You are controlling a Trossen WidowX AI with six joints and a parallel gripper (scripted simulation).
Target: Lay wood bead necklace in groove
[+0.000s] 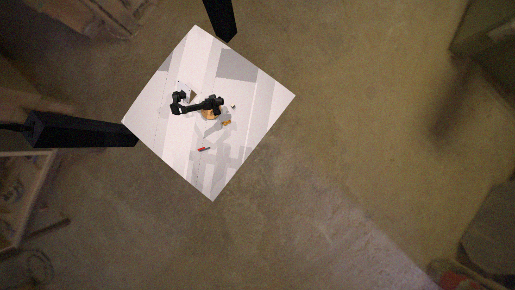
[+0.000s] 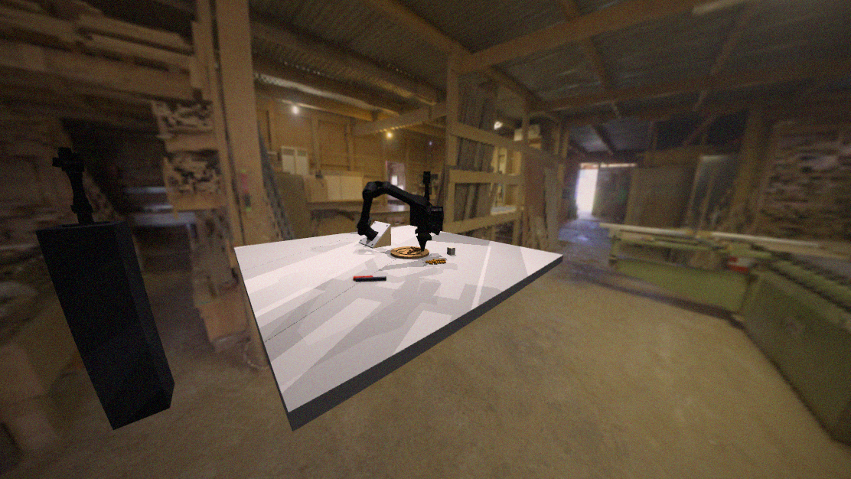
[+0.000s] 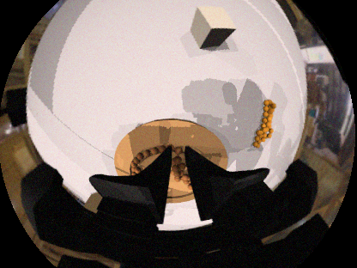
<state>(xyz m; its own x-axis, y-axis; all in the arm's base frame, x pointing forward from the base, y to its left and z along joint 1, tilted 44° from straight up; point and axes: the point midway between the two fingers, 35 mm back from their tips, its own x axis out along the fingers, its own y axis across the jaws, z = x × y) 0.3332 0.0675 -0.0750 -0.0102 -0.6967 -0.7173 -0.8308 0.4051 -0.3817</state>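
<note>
The small grey cube lies 10 cm to the left of my gripper tip and 10 cm ahead of it. Round my gripper tip: black marker: 40 cm to the right, 14 cm ahead, 1 cm below.
</note>
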